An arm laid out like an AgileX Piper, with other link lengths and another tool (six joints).
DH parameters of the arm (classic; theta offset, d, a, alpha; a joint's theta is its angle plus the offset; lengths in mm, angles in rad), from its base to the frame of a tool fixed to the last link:
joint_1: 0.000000 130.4 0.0 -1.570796
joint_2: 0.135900 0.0 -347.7 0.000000
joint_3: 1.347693 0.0 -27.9 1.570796
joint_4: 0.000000 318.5 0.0 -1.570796
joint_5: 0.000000 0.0 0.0 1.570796
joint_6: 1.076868 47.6 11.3 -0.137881
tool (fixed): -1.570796 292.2 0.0 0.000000
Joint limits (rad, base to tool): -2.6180..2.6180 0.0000..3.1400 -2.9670..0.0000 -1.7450..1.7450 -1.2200..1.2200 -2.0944..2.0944
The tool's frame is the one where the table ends.
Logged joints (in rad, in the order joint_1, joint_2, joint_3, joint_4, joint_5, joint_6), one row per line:
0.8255, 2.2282, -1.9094, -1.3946, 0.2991, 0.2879
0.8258, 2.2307, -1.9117, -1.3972, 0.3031, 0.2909
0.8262, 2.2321, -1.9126, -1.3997, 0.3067, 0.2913
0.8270, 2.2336, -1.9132, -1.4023, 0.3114, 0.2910
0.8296, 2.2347, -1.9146, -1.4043, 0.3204, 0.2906
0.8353, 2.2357, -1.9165, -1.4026, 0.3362, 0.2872
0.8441, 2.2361, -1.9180, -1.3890, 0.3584, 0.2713
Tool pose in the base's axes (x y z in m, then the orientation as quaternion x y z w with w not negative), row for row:
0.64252, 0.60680, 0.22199, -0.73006, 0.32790, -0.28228, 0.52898
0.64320, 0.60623, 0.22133, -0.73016, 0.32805, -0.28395, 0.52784
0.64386, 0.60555, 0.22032, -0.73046, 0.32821, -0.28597, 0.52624
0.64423, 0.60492, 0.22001, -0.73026, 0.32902, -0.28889, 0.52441
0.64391, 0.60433, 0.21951, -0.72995, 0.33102, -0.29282, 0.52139
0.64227, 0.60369, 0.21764, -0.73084, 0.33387, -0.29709, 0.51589
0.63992, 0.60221, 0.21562, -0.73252, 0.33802, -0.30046, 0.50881
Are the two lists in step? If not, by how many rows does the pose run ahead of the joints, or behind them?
The pose runs 1 row ahead of the joints: the pose in row i belongs to the joints in row i + 1.
